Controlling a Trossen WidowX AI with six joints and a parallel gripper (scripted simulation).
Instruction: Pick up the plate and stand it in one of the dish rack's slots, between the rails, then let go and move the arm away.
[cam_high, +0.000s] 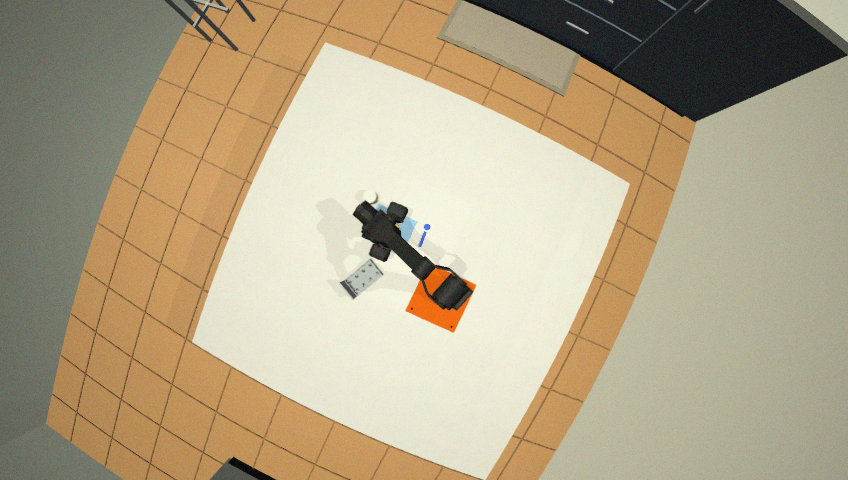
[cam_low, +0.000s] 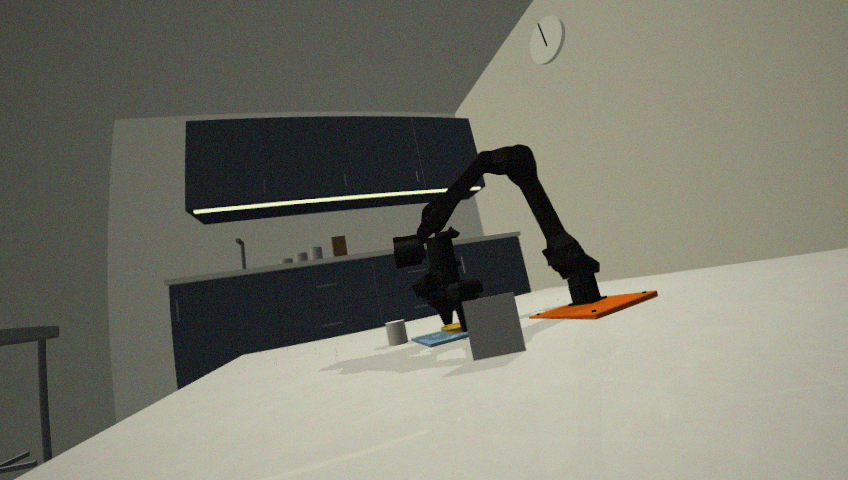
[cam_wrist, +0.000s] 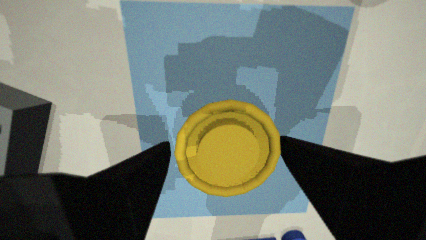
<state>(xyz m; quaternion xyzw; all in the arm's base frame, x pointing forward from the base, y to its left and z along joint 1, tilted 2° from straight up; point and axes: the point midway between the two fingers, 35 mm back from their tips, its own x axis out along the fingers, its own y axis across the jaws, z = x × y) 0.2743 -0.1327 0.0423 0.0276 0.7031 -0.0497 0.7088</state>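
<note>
The yellow plate lies 1 cm above my gripper tip. Round my gripper tip: light blue mat: 1 cm ahead, 1 cm to the right; then white cup: 10 cm ahead, 9 cm to the right, 2 cm above; then grey dish rack: 5 cm ahead, 18 cm to the left, 2 cm above.
</note>
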